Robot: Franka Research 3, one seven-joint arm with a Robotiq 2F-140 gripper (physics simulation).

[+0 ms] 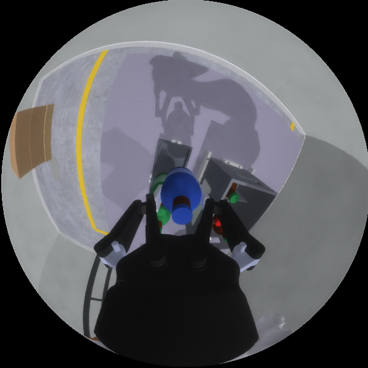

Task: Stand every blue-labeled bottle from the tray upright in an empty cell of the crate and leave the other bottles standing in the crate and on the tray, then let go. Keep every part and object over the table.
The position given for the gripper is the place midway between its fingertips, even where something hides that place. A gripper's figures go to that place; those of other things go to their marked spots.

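The gripper [180, 190] is 22 cm from the lens, and there's a blue-labeled bottle [180, 193] that's 16 cm from the lens.
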